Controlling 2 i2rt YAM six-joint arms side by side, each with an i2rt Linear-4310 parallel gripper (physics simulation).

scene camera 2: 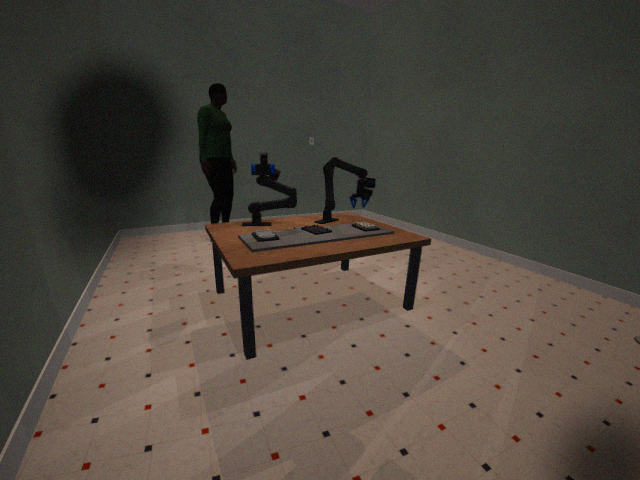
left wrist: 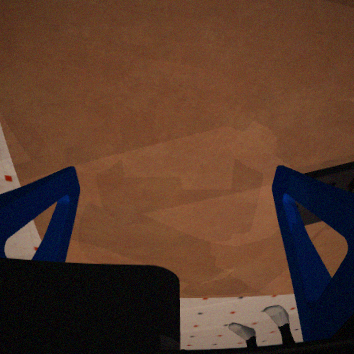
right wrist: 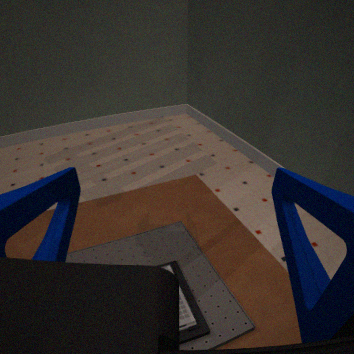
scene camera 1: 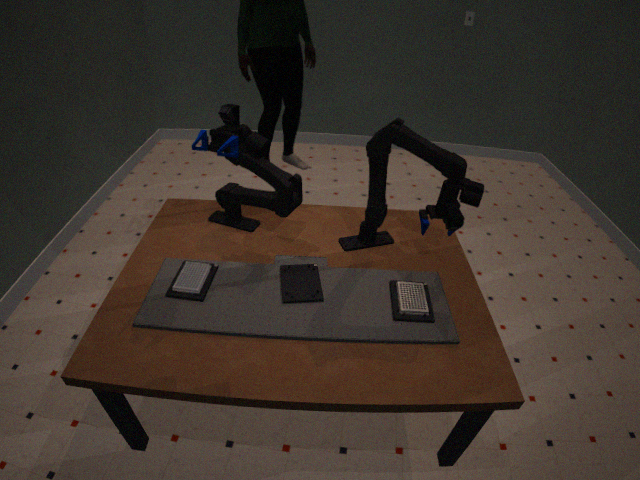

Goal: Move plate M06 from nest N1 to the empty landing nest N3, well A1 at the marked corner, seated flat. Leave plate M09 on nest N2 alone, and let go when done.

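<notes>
A pale plate (scene camera 1: 192, 276) (scene camera 2: 265, 234) (right wrist: 186, 312) sits in a dark nest at the left of the mat, partly hidden in the right wrist view. A second pale plate with a clear well grid (scene camera 1: 412, 298) (scene camera 2: 365, 225) sits in a dark nest at the right. The dark middle nest (scene camera 1: 300, 283) (scene camera 2: 316, 229) is empty. Labels and the A1 mark are too small to read. My left gripper (scene camera 1: 437, 233) (scene camera 2: 359, 207) (left wrist: 175, 176) is open and empty, above the table's right side, behind the right nest. My right gripper (scene camera 1: 213, 148) (scene camera 2: 263, 169) (right wrist: 175, 178) is open and empty, raised high behind the left nest.
The three nests stand on a grey perforated mat (scene camera 1: 248, 320) (right wrist: 222, 305) on a wooden table (scene camera 1: 284, 369) (scene camera 2: 289, 262) (left wrist: 175, 100). Both arm bases are bolted at its back. A person in green (scene camera 1: 276, 31) (scene camera 2: 214, 131) stands behind the table.
</notes>
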